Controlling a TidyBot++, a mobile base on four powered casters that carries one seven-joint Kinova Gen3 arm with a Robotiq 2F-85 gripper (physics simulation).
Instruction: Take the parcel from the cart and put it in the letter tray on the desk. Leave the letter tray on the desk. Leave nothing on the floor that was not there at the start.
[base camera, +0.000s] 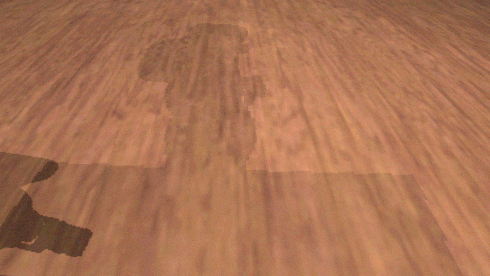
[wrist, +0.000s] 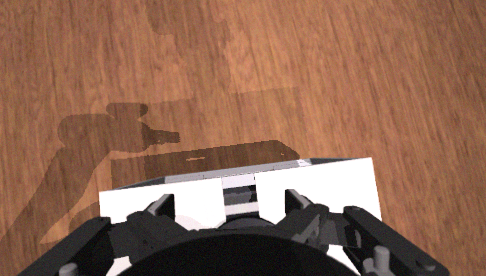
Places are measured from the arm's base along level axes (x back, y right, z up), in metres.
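Pixels of known places: gripper, between the fingertips: (wrist: 230, 203).
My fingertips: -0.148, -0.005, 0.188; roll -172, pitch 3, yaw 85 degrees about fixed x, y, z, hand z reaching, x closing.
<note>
Behind a point stands the place of what it marks, as x, y, z.
My gripper (wrist: 230, 203) @(-0.148, -0.005, 0.188) is open in the wrist view. Its two black fingertips stand wide apart, with nothing held between them. It hangs over the white top of my own base. The parcel, the cart, the desk and the letter tray do not show in either view.
The white top of my mobile base (wrist: 320, 182) @(-0.119, 0.147, -0.014) spans the lower part of the wrist view. Brown wooden floor (base camera: 325, 100) @(-0.634, 0.159, -0.397) (wrist: 350, 75) @(-0.447, 0.484, -0.397) lies around and ahead of it. Dark shadows, some shaped like the arm, fall across the floor in both views.
</note>
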